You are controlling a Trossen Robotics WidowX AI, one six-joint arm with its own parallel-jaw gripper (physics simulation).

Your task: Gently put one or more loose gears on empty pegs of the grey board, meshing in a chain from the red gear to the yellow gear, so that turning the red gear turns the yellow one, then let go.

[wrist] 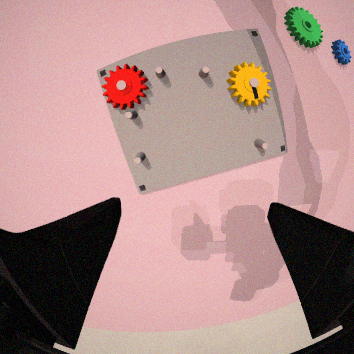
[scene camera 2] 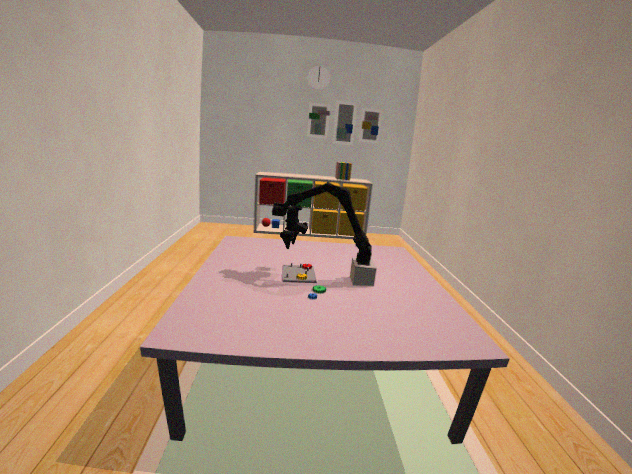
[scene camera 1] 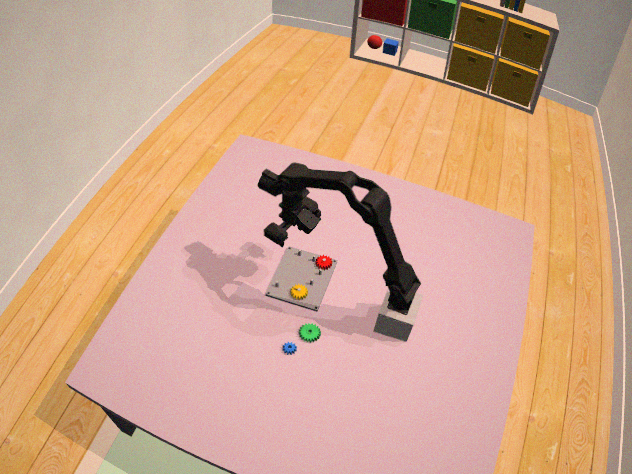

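Seen in the pictures: gripper, between the fingertips: (wrist: 198,208) (scene camera 2: 290,246) (scene camera 1: 290,238); arm's base, origin of its link: (scene camera 2: 363,262) (scene camera 1: 400,302).
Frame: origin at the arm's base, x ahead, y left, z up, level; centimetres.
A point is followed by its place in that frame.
Observation:
The grey board (scene camera 1: 293,270) @(x 36.1, y -4.9, z -9.8 cm) (scene camera 2: 292,274) @(x 35.8, y -0.7, z -9.8 cm) (wrist: 200,120) @(x 34.3, y -3.9, z -9.8 cm) lies flat on the table. The red gear (scene camera 1: 323,262) @(x 28.3, y -10.8, z -8.1 cm) (scene camera 2: 306,266) @(x 28.7, y -9.8, z -8.4 cm) (wrist: 131,93) @(x 29.6, y -10.8, z -8.3 cm) and yellow gear (scene camera 1: 299,291) @(x 30.5, y 3.1, z -7.9 cm) (scene camera 2: 301,276) @(x 31.0, y 4.4, z -8.3 cm) (wrist: 242,86) @(x 31.1, y 1.4, z -8.3 cm) sit on pegs, apart from each other. Several pegs stand bare; two are between these gears along one edge in the wrist view. The green gear (scene camera 1: 315,334) @(x 20.1, y 14.8, z -9.1 cm) (scene camera 2: 319,289) @(x 22.1, y 16.3, z -9.0 cm) (wrist: 298,29) @(x 23.1, y 12.4, z -9.1 cm) and smaller blue gear (scene camera 1: 289,352) @(x 24.6, y 23.5, z -9.7 cm) (scene camera 2: 312,296) @(x 25.3, y 23.3, z -9.3 cm) (wrist: 338,53) @(x 25.8, y 20.7, z -9.5 cm) lie loose on the table, beside the board. My gripper (scene camera 1: 295,236) @(x 37.9, y -6.3, z 3.5 cm) (scene camera 2: 296,239) @(x 37.9, y -6.3, z 3.5 cm) (wrist: 198,208) @(x 37.9, y -6.3, z 3.5 cm) is open and empty, high above the board's far side.
The arm's grey base block (scene camera 1: 393,324) @(x -0.4, y 5.7, z -3.4 cm) (scene camera 2: 362,274) @(x 0.7, y 5.8, z -4.3 cm) stands on the pink table (scene camera 1: 433,387) @(x -19.3, y 17.9, z -10.6 cm) (scene camera 2: 398,326) @(x -9.4, y 42.8, z -10.6 cm), right of the board. The arm arches over the table from it. A shelf unit (scene camera 1: 352,38) (scene camera 2: 255,204) stands on the floor well behind the table.

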